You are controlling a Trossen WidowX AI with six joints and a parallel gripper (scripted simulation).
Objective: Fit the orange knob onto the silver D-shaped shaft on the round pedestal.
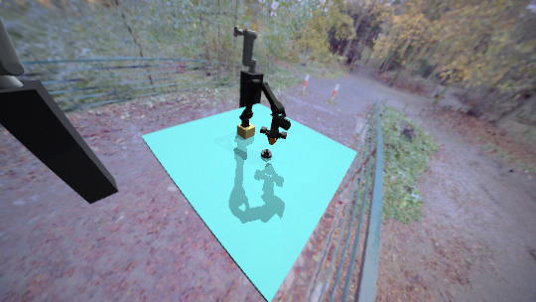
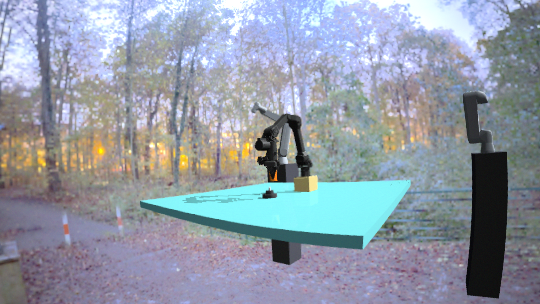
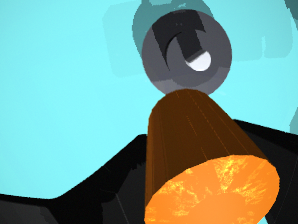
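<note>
My gripper tip is now 4 cm to the left of the pedestal and 8 cm above it. The rest, counted from my gripper tip: orange knob 3 cm above.
</note>
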